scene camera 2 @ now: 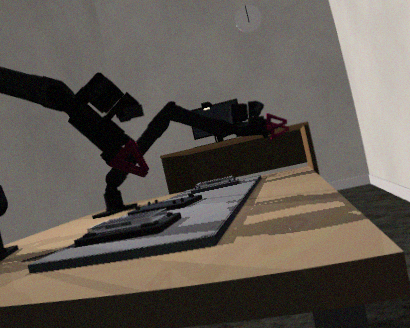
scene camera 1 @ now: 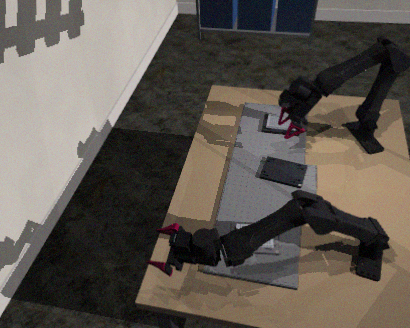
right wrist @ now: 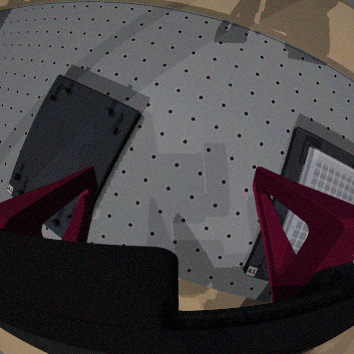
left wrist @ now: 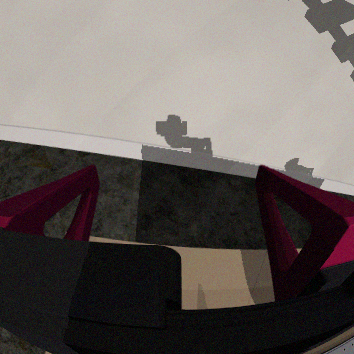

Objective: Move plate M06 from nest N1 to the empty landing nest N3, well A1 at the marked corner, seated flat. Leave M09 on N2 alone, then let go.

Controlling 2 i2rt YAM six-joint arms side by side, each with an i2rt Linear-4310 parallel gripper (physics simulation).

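A pale well plate (scene camera 1: 275,121) (scene camera 2: 127,222) (right wrist: 332,175) sits in a dark nest at the top of the board in scene camera 1. The empty dark nest (scene camera 1: 283,171) (scene camera 2: 172,202) (right wrist: 75,130) lies mid-board, with an A1 label (right wrist: 10,189) at one corner. Another plate (scene camera 1: 244,228) (scene camera 2: 216,183) sits near the board's lower end, partly hidden under the left arm. Plate names are unreadable. My right gripper (scene camera 1: 284,130) (scene camera 2: 142,169) (right wrist: 174,175) is open above the board, beside the upper plate. My left gripper (scene camera 1: 154,246) (scene camera 2: 282,129) (left wrist: 176,173) is open and empty, past the table edge.
The grey perforated board (scene camera 1: 245,195) (scene camera 2: 200,225) (right wrist: 175,125) lies on the wooden table (scene camera 1: 202,185) (scene camera 2: 300,250). The left arm (scene camera 1: 270,230) reaches across the board's lower part in scene camera 1. A pale wall (scene camera 1: 60,130) (left wrist: 125,65) stands beyond a strip of floor.
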